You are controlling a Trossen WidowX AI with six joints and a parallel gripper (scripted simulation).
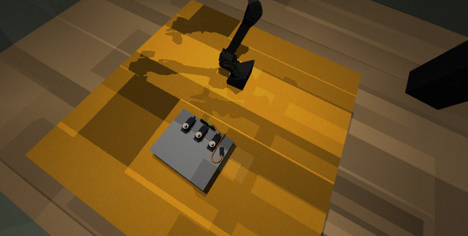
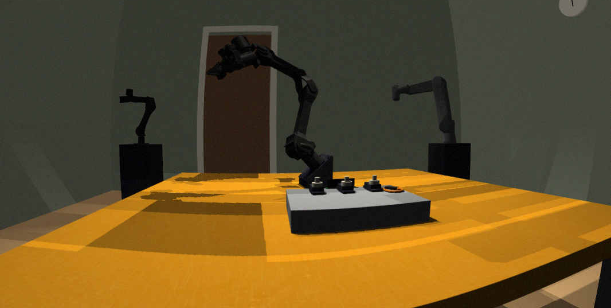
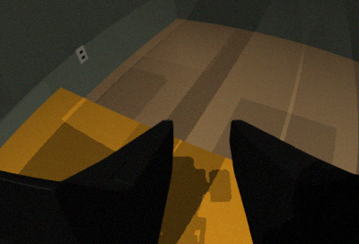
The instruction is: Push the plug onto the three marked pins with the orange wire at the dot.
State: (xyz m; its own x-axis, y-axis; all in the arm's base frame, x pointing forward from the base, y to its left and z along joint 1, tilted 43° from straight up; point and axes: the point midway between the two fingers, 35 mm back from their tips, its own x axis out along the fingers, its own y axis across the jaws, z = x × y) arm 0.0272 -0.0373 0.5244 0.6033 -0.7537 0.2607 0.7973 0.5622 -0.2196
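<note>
The green band lies 220 mm ahead of my gripper tip, 450 mm to the left of it and 350 mm below it. Round my gripper tip: servo 270 mm ahead, 430 mm to the left, 380 mm below; grey holder 380 mm ahead, 440 mm to the left, 400 mm below.
</note>
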